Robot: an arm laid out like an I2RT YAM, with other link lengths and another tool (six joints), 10 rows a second.
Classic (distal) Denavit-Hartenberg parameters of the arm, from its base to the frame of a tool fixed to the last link. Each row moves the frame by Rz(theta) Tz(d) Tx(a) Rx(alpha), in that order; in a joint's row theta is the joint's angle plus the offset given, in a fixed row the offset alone. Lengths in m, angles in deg.
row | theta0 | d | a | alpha
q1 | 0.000 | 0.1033 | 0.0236 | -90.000
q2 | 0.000 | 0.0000 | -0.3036 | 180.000
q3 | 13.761 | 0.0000 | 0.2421 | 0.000
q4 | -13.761 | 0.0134 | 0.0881 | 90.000
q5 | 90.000 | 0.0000 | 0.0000 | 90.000
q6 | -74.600 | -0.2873 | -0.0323 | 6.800
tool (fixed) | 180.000 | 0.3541 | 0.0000 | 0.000
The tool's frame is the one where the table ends.
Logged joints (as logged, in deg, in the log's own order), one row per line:
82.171 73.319 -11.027 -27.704 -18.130 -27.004
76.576 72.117 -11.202 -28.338 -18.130 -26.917
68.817 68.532 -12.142 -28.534 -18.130 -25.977
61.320 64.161 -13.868 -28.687 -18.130 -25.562
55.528 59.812 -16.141 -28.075 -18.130 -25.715
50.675 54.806 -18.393 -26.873 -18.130 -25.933
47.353 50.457 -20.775 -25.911 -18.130 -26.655
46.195 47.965 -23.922 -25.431 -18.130 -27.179
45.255 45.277 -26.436 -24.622 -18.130 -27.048
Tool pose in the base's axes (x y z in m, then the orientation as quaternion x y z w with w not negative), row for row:
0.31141 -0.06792 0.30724 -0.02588 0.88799 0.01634 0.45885
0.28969 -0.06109 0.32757 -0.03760 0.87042 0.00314 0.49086
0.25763 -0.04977 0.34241 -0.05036 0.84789 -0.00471 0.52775
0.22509 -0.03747 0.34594 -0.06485 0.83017 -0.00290 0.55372
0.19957 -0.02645 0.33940 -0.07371 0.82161 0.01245 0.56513
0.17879 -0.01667 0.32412 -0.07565 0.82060 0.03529 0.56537
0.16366 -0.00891 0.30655 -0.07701 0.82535 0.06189 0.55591
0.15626 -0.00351 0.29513 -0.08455 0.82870 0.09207 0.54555
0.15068 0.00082 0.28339 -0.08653 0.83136 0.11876 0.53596
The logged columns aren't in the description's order. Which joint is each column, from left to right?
Columns, left to right: q2, q3, q5, q6, q1, q4.
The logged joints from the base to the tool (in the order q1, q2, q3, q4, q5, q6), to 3 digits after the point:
-18.130 82.171 73.319 -27.004 -11.027 -27.704
-18.130 76.576 72.117 -26.917 -11.202 -28.338
-18.130 68.817 68.532 -25.977 -12.142 -28.534
-18.130 61.320 64.161 -25.562 -13.868 -28.687
-18.130 55.528 59.812 -25.715 -16.141 -28.075
-18.130 50.675 54.806 -25.933 -18.393 -26.873
-18.130 47.353 50.457 -26.655 -20.775 -25.911
-18.130 46.195 47.965 -27.179 -23.922 -25.431
-18.130 45.255 45.277 -27.048 -26.436 -24.622

